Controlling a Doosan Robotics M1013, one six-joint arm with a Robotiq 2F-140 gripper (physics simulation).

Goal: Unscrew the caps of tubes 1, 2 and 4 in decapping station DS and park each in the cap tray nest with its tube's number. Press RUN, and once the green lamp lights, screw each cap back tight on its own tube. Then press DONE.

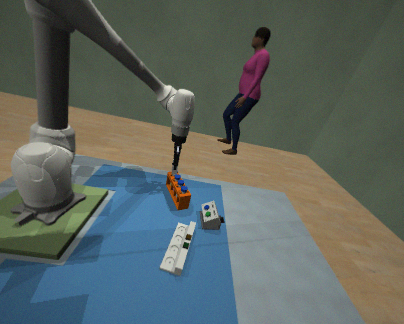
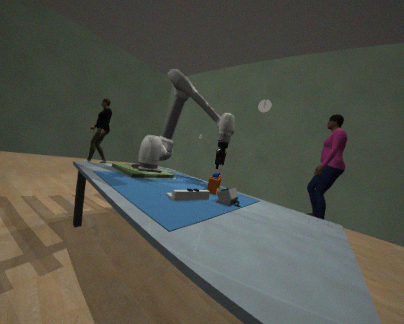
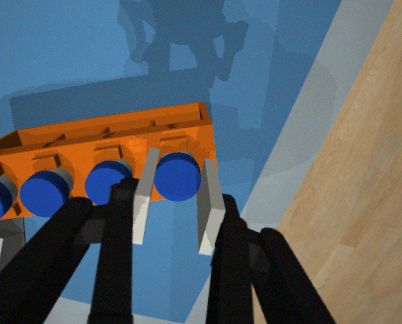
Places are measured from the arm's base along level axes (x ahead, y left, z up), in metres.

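Pixels of known places: gripper, fingertip midpoint: (image 1: 174,171) (image 2: 217,173) (image 3: 178,171); arm's base at its link origin: (image 1: 52,204) (image 2: 147,169).
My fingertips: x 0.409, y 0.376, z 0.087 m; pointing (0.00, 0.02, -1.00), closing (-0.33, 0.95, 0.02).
For each thing: its top centre in the pictures, then the offset to it from my fingertips.
- orange rack at its top centre: (image 3: 81,182) (image 1: 178,181) (image 2: 216,176) dx +0.051, dy -0.061, dz -0.010 m
- end tube at its top centre: (image 3: 177,181) dx +0.003, dy +0.001, dz +0.011 m
- neighbouring blue cap at its top centre: (image 3: 107,189) (image 1: 177,176) dx +0.035, dy -0.040, dz +0.008 m
- white tray at its top centre: (image 1: 181,238) (image 2: 190,187) dx +0.170, dy -0.355, dz -0.059 m
- grey box at its top centre: (image 1: 212,208) (image 2: 229,187) dx +0.266, dy -0.161, dz -0.029 m
- blue button at its top centre: (image 1: 207,206) dx +0.237, dy -0.147, dz -0.038 m
- green button at its top centre: (image 1: 208,212) dx +0.252, dy -0.189, dz -0.038 m
An orange rack (image 1: 183,200) (image 2: 214,185) (image 3: 135,146) holds upright tubes with blue caps in a row. My gripper (image 1: 175,171) (image 2: 217,169) (image 3: 178,171) points down at the end of the row away from the button box and is shut on the blue cap of the end tube (image 3: 177,177). That cap sits at its tube's top; its number is not readable. The neighbouring blue cap (image 1: 177,177) (image 3: 106,184) is on its tube, outside the fingers. A white tray (image 1: 170,257) (image 2: 191,195) has a row of round nests showing no caps, and small dark amber and green squares on its raised strip.
A grey box (image 1: 211,221) (image 2: 228,197) with a blue button (image 1: 206,207) and a green button (image 1: 208,214) stands near the rack and tray. The arm's base is on a green board (image 1: 60,240) (image 2: 131,172). A person in pink (image 1: 256,75) (image 2: 334,150) is beyond the table.
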